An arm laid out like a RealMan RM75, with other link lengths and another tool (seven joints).
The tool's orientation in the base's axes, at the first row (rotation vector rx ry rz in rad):
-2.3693 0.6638 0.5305
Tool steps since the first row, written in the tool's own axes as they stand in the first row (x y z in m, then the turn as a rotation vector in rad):
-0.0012 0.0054 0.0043 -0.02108 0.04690 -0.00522
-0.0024 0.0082 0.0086 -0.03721 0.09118 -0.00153
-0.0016 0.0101 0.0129 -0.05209 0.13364 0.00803
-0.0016 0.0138 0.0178 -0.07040 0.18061 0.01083
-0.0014 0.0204 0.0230 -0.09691 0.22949 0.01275
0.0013 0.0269 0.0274 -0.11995 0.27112 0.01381
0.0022 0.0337 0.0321 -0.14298 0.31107 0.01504
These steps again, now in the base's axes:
-0.0049 -0.0005 -0.0050 -0.04252 -0.02866 -0.00645
-0.0084 0.0008 -0.0087 -0.08145 -0.05133 -0.02078
-0.0097 0.0020 -0.0131 -0.11954 -0.06935 -0.03922
-0.0128 0.0027 -0.0184 -0.16155 -0.09374 -0.05298
-0.0175 0.0015 -0.0253 -0.21098 -0.11733 -0.06276
-0.0200 -0.0010 -0.0328 -0.25333 -0.13765 -0.07042
-0.0241 -0.0029 -0.0397 -0.29475 -0.15671 -0.07746

